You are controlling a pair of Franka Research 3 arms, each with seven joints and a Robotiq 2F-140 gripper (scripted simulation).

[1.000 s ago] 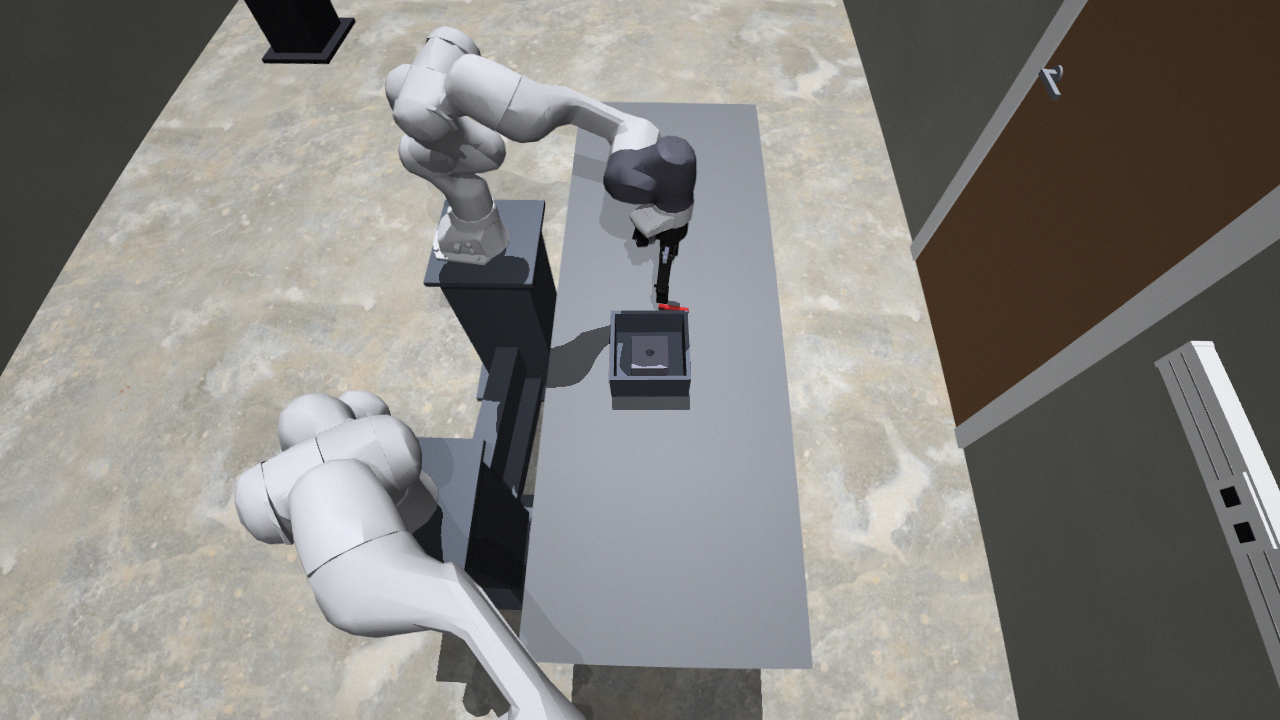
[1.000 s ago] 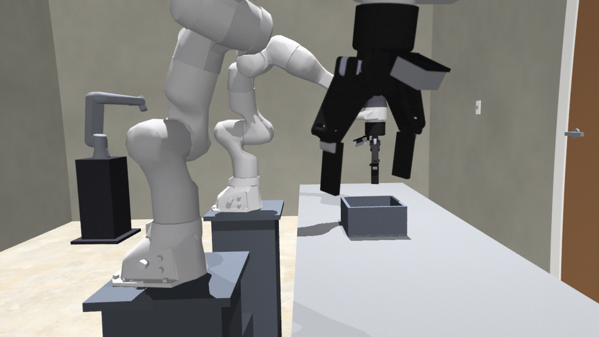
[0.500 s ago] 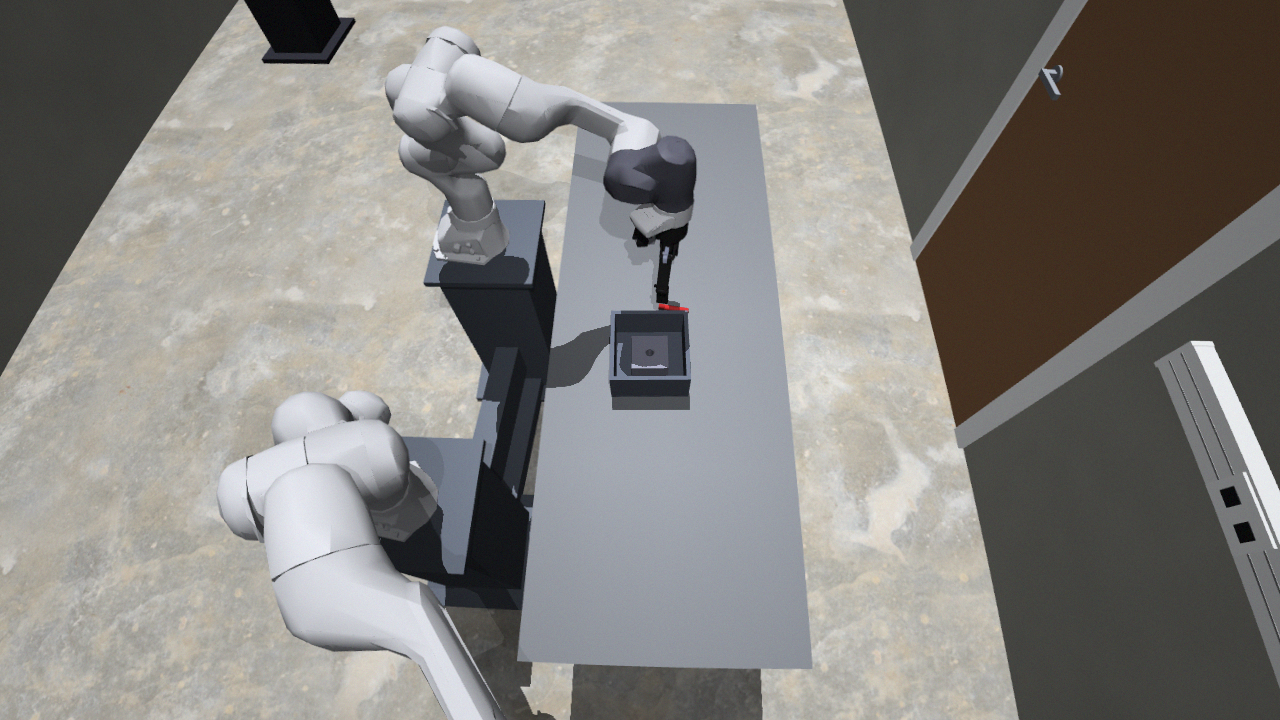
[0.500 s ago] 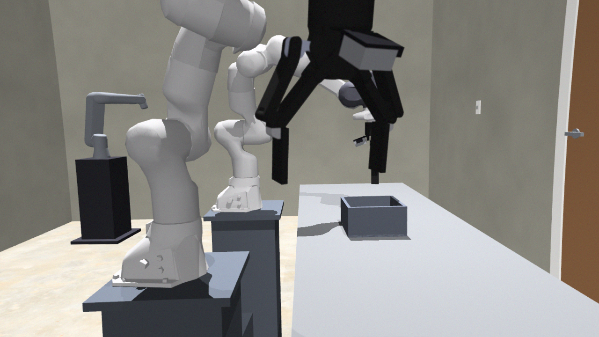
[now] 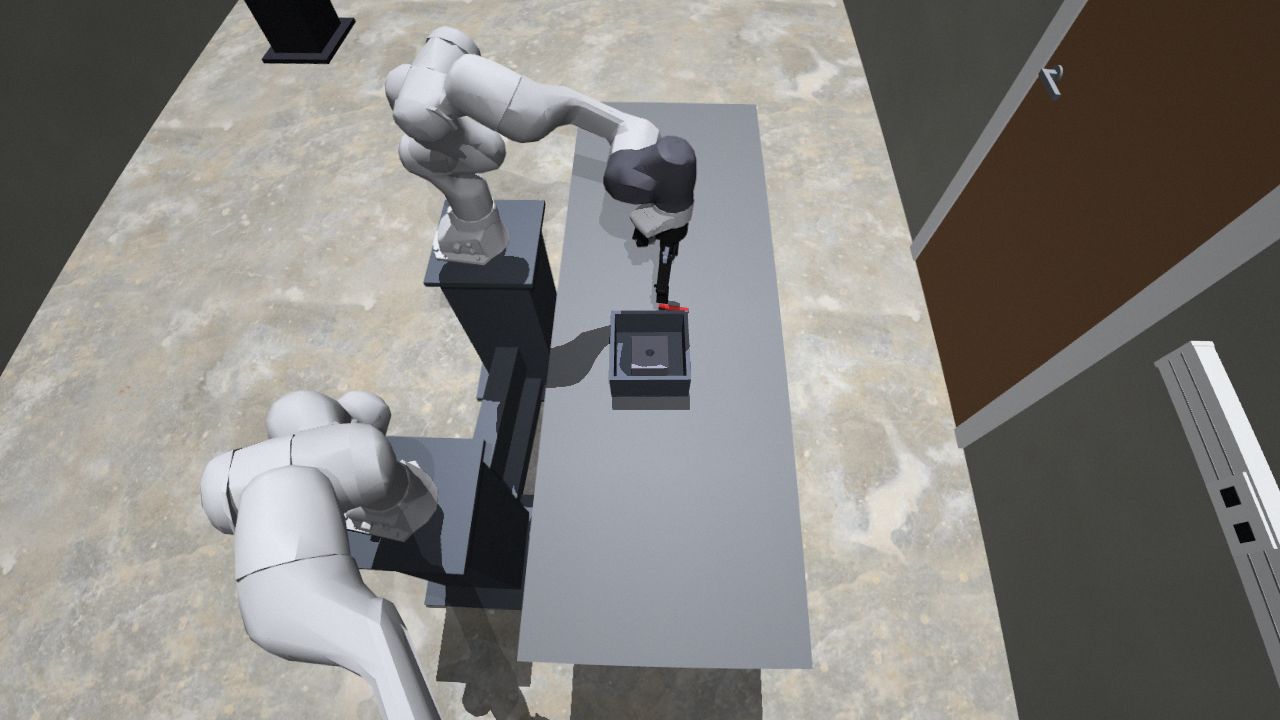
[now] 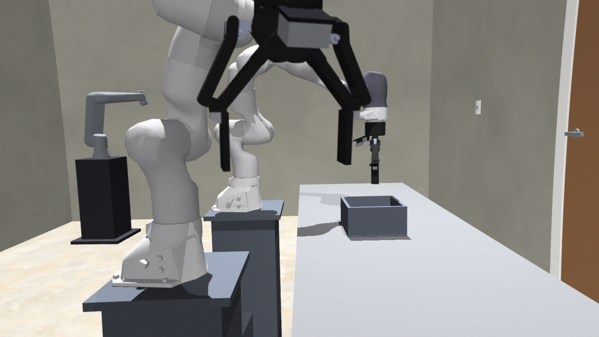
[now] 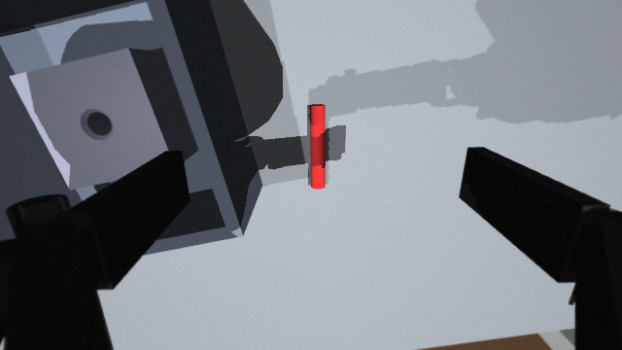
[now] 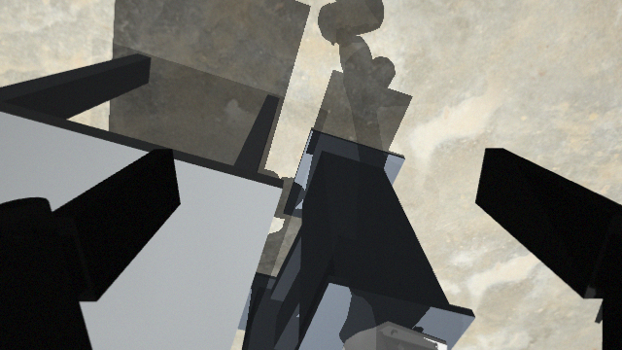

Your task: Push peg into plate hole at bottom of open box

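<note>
Now: the red peg 15 cm below my left hand and 2 cm ahead of it. Also, from my left hand: plate: 17 cm to the right, 11 cm below, 3 cm behind; dark box: 17 cm to the right, 13 cm below, 3 cm behind.
</note>
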